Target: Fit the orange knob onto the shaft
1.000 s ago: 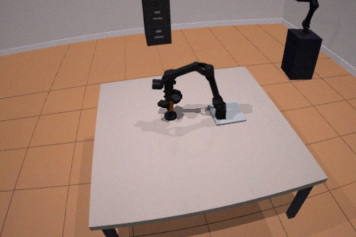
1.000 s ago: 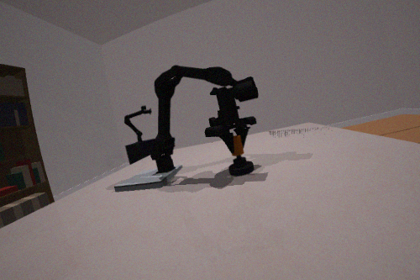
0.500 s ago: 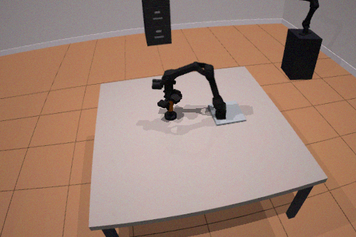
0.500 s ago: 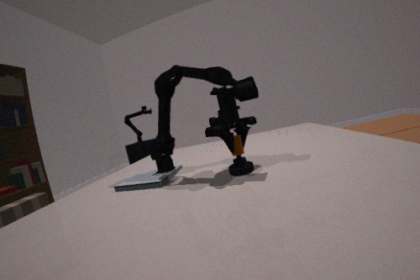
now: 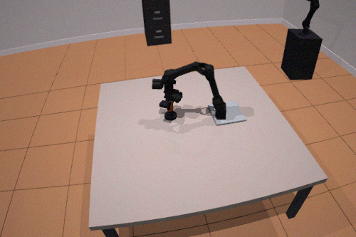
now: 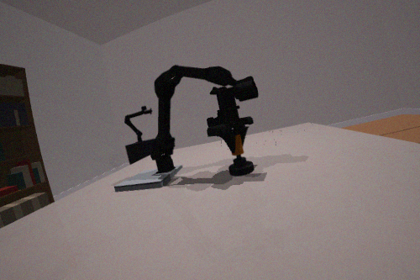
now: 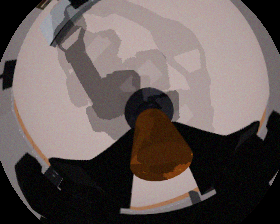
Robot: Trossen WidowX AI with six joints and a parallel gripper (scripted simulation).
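The orange knob is 20 mm above my gripper tip. The rest, counted from my gripper tip: round pedestal: 40 mm below.
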